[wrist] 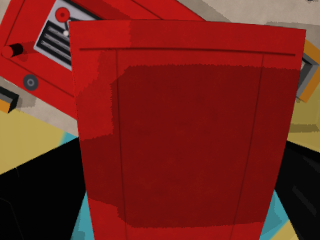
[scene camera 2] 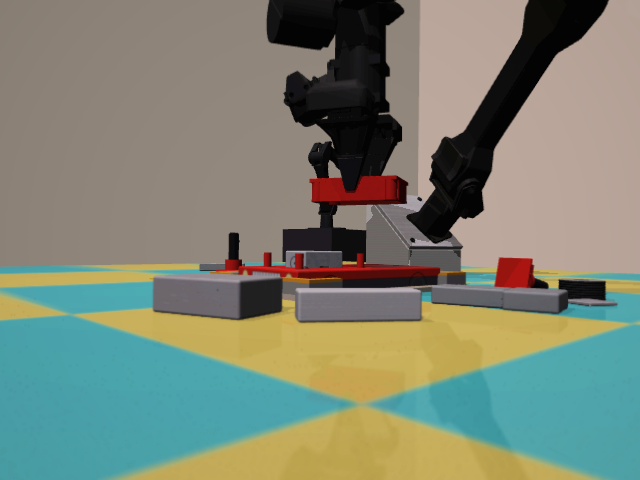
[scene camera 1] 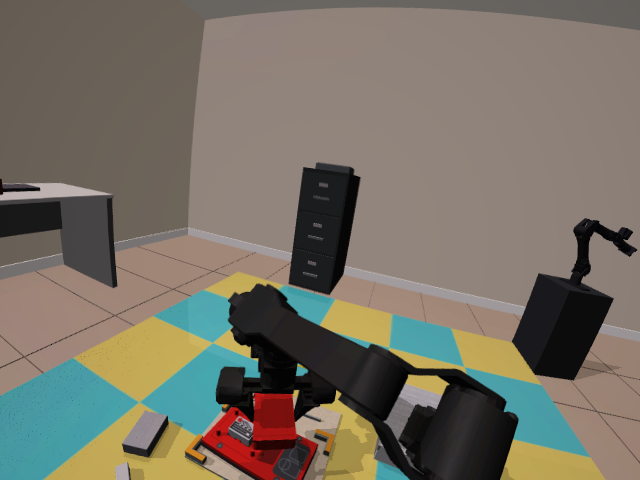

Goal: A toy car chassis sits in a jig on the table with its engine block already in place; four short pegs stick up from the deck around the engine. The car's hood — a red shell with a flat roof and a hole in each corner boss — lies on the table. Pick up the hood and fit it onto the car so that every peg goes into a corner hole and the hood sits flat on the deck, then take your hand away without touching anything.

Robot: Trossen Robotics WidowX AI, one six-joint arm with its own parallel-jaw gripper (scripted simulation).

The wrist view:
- my gripper: 181,148
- red hood: 180,122, held by my gripper
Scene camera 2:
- my gripper: 359,193
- red hood: 372,190
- grey engine block: 312,259
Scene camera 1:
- my gripper: 273,420
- red hood: 274,425
